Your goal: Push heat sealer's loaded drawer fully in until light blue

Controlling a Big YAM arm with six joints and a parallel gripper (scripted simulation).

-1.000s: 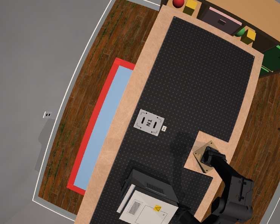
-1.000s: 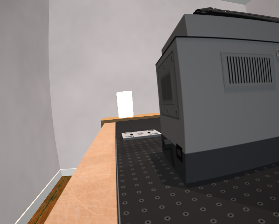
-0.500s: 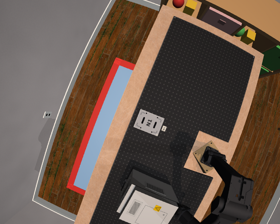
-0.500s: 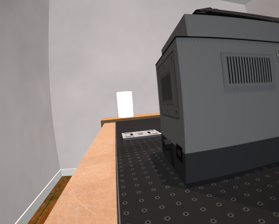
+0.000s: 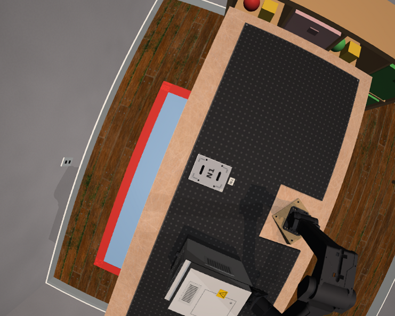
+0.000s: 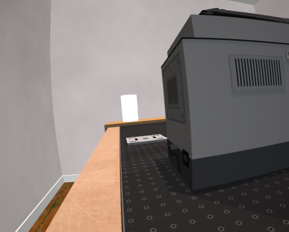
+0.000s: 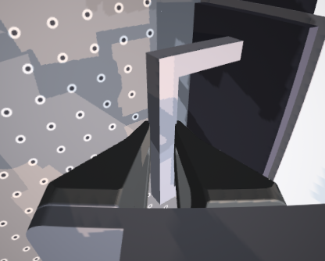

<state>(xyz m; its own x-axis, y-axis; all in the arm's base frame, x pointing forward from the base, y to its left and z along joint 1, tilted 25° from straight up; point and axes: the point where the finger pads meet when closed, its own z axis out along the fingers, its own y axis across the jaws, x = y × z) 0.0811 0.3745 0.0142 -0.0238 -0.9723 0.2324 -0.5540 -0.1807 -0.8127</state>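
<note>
Now: hand 13 cm short of the plate.
</note>
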